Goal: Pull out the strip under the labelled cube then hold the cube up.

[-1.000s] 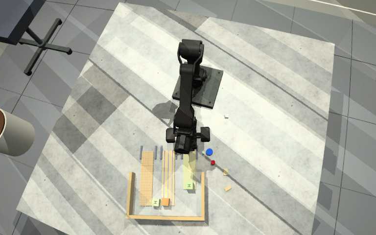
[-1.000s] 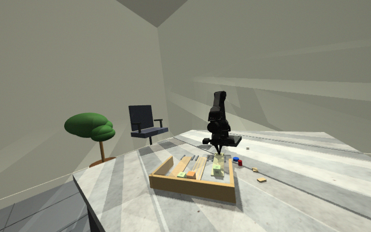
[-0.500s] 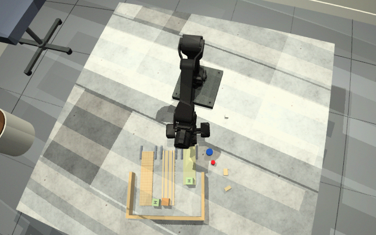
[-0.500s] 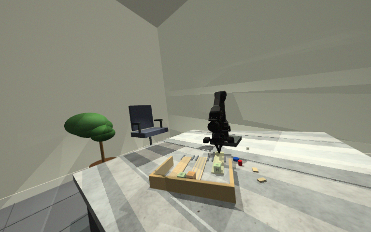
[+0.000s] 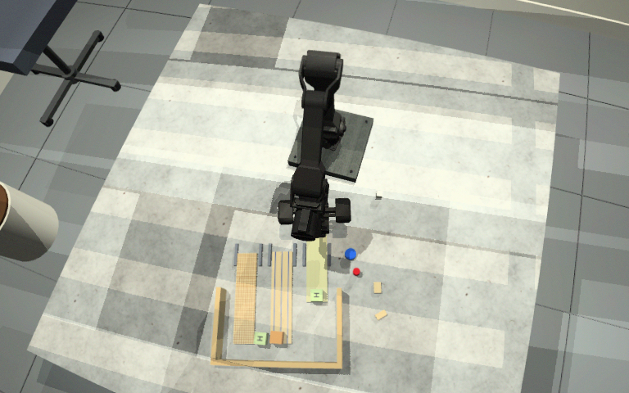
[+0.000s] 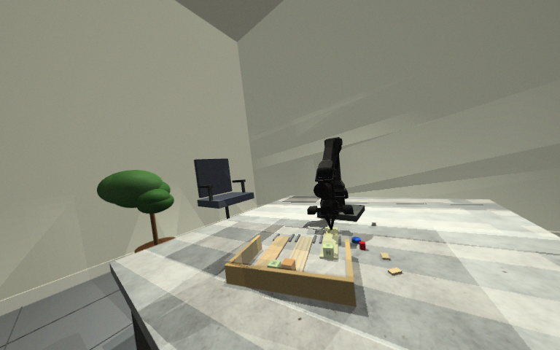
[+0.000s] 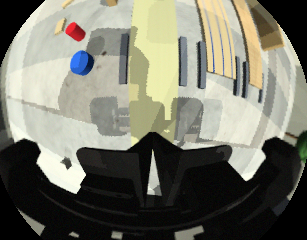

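My gripper tip is 80 mm short of the pale yellow strip and 40 mm to the right of it. Round my gripper tip: red cylinder 160 mm to the left, 80 mm ahead, 10 mm above; blue disc 120 mm to the left, 40 mm ahead.
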